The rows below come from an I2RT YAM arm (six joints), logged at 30 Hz.
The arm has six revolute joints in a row. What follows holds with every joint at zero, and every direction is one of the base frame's.
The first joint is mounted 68 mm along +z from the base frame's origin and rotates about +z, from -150 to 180 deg.
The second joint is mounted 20 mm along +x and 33.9 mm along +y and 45.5 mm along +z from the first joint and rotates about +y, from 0 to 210 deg.
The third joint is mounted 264 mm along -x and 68.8 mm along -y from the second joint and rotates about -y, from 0 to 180 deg.
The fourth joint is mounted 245 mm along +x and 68.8 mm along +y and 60 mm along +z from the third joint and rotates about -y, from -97 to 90 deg.
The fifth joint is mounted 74 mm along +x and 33.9 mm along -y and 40.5 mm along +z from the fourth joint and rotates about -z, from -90 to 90 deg.
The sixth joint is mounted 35.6 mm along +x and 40.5 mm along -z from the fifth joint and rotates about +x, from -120 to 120 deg.
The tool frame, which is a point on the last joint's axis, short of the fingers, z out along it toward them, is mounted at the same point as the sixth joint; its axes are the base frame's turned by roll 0, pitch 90 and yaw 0 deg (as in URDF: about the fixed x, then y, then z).
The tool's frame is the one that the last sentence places.
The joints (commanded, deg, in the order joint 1, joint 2, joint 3, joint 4, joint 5, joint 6), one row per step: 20.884 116.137 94.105 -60.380 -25.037 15.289; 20.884 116.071 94.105 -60.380 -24.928 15.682; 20.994 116.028 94.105 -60.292 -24.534 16.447; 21.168 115.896 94.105 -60.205 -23.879 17.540; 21.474 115.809 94.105 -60.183 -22.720 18.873; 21.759 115.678 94.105 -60.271 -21.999 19.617; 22.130 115.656 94.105 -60.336 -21.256 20.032; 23.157 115.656 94.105 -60.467 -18.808 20.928; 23.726 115.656 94.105 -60.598 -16.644 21.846; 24.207 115.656 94.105 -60.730 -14.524 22.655; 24.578 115.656 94.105 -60.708 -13.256 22.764; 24.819 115.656 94.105 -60.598 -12.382 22.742; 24.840 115.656 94.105 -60.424 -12.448 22.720; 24.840 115.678 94.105 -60.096 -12.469 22.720
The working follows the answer.
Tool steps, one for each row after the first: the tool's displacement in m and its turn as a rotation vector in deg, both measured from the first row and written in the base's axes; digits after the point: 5 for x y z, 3 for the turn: -0.00008 -0.00010 0.00041 -0.092 0.072 -0.368; -0.00020 0.00044 0.00061 -0.437 0.142 -0.999; -0.00058 0.00120 0.00135 -0.996 0.170 -1.903; -0.00125 0.00252 0.00165 -2.057 0.196 -2.973; -0.00223 0.00382 0.00232 -2.717 0.184 -3.473; -0.00324 0.00574 0.00228 -3.419 0.093 -3.592; -0.00580 0.01088 0.00173 -5.700 -0.458 -3.757; -0.00714 0.01322 0.00129 -7.707 -0.923 -4.366; -0.00824 0.01501 0.00091 -9.658 -1.449 -4.962; -0.00898 0.01667 0.00073 -10.767 -2.014 -4.897; -0.00929 0.01779 0.00064 -11.485 -2.526 -4.786; -0.00907 0.01810 0.00069 -11.347 -2.661 -4.751; -0.00849 0.01838 0.00064 -11.188 -2.923 -4.778
Tool pose at each row, in the base's axes (x y z in m, rotation vector in deg; rounded; the steps above come from the unrounded poses): 0.36830 0.15665 0.20889 11.096 -174.364 -40.469; 0.36822 0.15655 0.20930 10.510 -174.438 -40.340; 0.36810 0.15709 0.20951 9.524 -174.665 -39.838; 0.36772 0.15784 0.21024 8.138 -175.064 -39.023; 0.36705 0.15917 0.21054 6.492 -175.632 -37.439; 0.36607 0.16047 0.21122 5.729 -175.953 -36.443; 0.36506 0.16239 0.21118 5.574 -176.251 -35.370; 0.36250 0.16753 0.21063 -5.484 176.799 31.784; 0.36116 0.16987 0.21019 -4.679 176.899 28.567; 0.36006 0.17166 0.20980 -3.916 176.865 25.429; 0.35932 0.17332 0.20962 -4.186 176.642 23.603; 0.35901 0.17444 0.20953 -4.510 176.361 22.393; 0.35922 0.17475 0.20958 -4.609 176.202 22.576; 0.35981 0.17503 0.20953 -4.655 175.905 22.758

